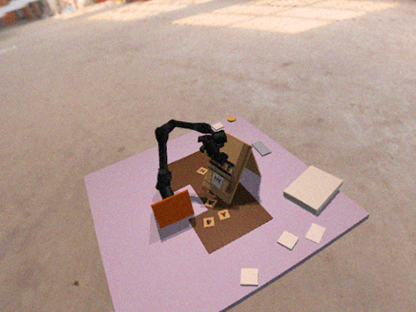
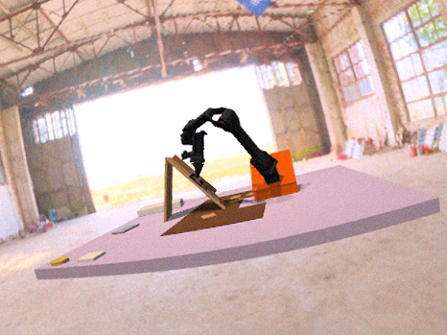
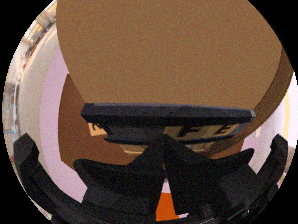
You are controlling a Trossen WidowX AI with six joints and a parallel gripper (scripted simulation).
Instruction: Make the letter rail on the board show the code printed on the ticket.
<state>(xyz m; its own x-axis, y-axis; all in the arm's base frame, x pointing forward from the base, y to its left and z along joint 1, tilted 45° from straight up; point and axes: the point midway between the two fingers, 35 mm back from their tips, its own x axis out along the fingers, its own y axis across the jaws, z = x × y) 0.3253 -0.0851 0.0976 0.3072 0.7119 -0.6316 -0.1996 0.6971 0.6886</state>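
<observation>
Right now my gripper tip is 9 cm above the white ticket, 4 cm to the left of it and 4 cm past it. Round my gripper tip: cream slab 38 cm to the right, 38 cm ahead, 14 cm below; brown mat 16 cm below, 14 cm behind, 2 cm to the right; grey plate 39 cm ahead, 16 cm below, 11 cm to the left.
</observation>
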